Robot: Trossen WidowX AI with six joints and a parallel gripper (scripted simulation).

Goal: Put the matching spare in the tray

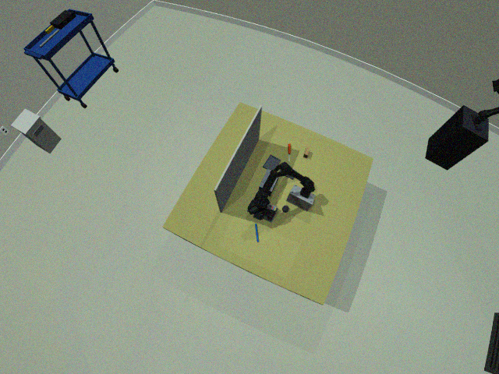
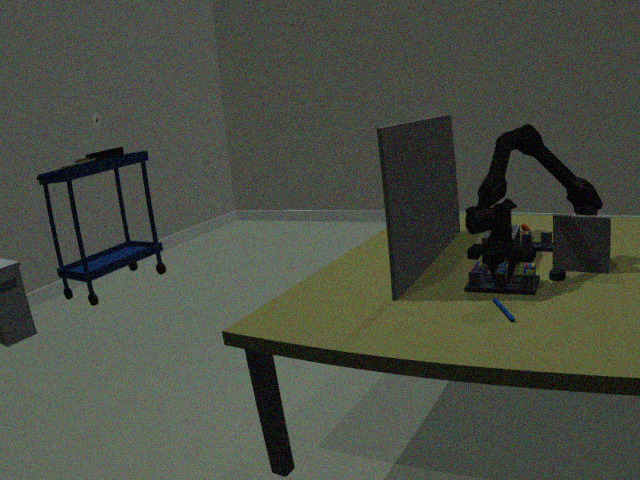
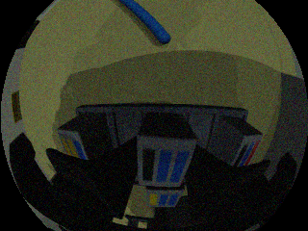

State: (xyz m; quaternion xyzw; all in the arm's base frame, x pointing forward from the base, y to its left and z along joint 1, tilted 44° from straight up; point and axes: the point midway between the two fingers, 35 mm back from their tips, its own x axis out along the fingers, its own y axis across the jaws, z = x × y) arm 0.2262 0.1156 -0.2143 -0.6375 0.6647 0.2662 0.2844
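My gripper tip is now 110 mm short of the dark square tray, 410 mm to the left of it and 10 mm above it. The rest, counted from my gripper tip: small black puck 150 mm behind, 110 mm to the right, 10 mm below; then blue pen 40 mm behind, 150 mm to the left, 10 mm below; then grey mounted unit 50 mm ahead, 220 mm to the right, 30 mm above.
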